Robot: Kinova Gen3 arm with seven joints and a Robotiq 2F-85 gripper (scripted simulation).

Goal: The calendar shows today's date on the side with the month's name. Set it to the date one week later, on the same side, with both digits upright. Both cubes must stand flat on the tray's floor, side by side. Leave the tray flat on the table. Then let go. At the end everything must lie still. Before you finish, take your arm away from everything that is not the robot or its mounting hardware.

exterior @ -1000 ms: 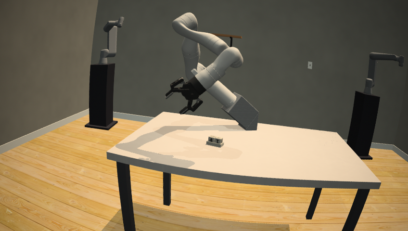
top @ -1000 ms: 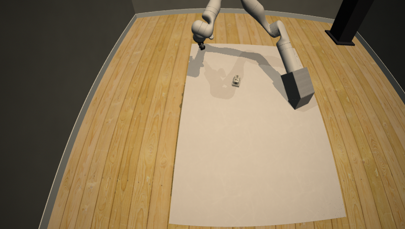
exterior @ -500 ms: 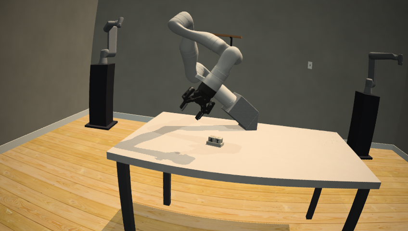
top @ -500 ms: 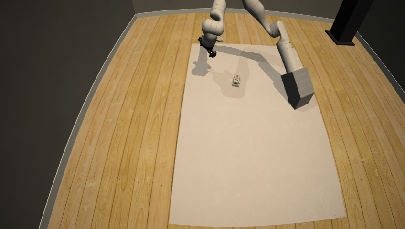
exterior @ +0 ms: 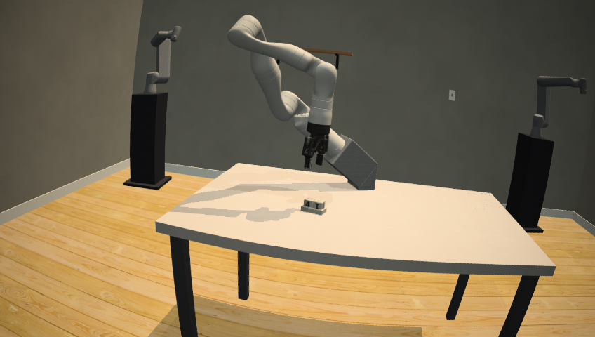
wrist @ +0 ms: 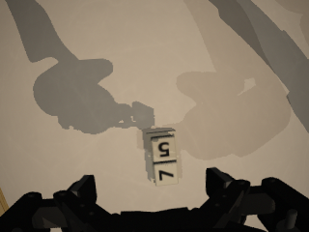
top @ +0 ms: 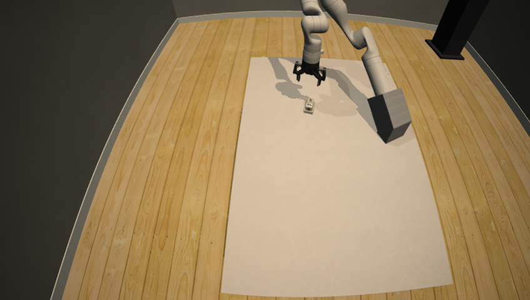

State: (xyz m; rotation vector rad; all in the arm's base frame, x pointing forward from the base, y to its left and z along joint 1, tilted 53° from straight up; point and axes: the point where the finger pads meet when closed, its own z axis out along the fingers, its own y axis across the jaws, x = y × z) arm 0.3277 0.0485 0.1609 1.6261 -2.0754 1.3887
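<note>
The white digit cube is 14 cm below my hand, 3 cm to the left of it and 1 cm behind it. The rest, counted from my hand: white calendar tray 15 cm below, 2 cm to the left, 2 cm behind.
</note>
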